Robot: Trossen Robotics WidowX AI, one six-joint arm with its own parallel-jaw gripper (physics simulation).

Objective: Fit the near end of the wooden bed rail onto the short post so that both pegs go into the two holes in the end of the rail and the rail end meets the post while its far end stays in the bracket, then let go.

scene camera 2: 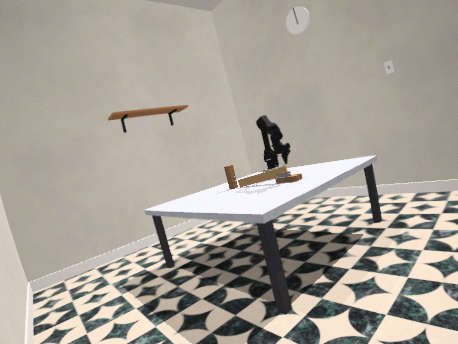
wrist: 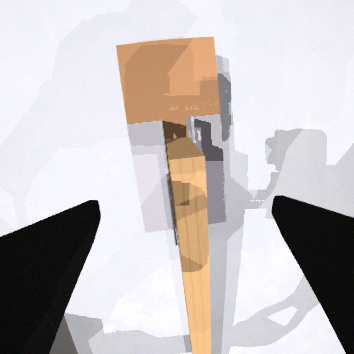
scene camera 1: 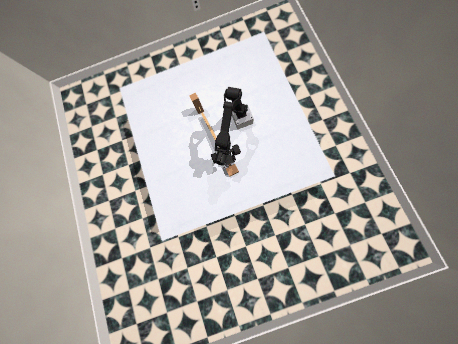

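Seen in the pictures: gripper, fingertip midpoint: [scene camera 2: 282, 165] [wrist: 187, 206]; arm's base at its link origin: [scene camera 2: 272, 167] [scene camera 1: 241, 113].
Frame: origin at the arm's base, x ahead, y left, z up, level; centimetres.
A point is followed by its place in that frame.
Note:
The wooden rail [scene camera 1: 208, 126] {x 25.6, y 0.2, z -0.7 cm} [scene camera 2: 260, 177] {x 24.7, y 9.6, z -2.6 cm} [wrist: 196, 240] {x 21.8, y 25.8, z 1.8 cm} runs from the short post to the bracket. Its far end lies between the grey plates of the bracket [wrist: 150, 192] {x 18.7, y 26.7, z -4.2 cm}, beside an orange-brown block [scene camera 1: 232, 171] {x 20.2, y 37.1, z -4.5 cm} [scene camera 2: 296, 178] {x 23.2, y 39.3, z -6.2 cm} [wrist: 145, 80] {x 18.2, y 35.9, z -4.4 cm}. The short post [scene camera 1: 198, 104] {x 27.0, y -16.4, z 3.5 cm} [scene camera 2: 230, 177] {x 30.1, y -16.8, z 1.1 cm} stands upright at the other end. In scene camera 2 the rail slopes down toward the post, with a narrow gap between them; small pegs show faintly on the post, and the holes cannot be made out. My gripper [scene camera 2: 286, 161] {x 20.9, y 28.6, z 3.1 cm} [wrist: 187, 206] {x 20.9, y 28.6, z 3.1 cm} is wide open and empty, above the rail near the bracket, one finger on each side.
The white table [scene camera 1: 280, 145] {x -19.6, y 30.4, z -8.0 cm} [scene camera 2: 200, 205] {x 72.6, y 1.2, z -8.0 cm} carries all the parts. The arm's grey base [scene camera 1: 244, 120] {x -0.3, y 5.9, z 0.2 cm} stands to the right of the rail in scene camera 1, and the arm reaches over the rail. A wall shelf [scene camera 2: 150, 113] hangs away from the table.

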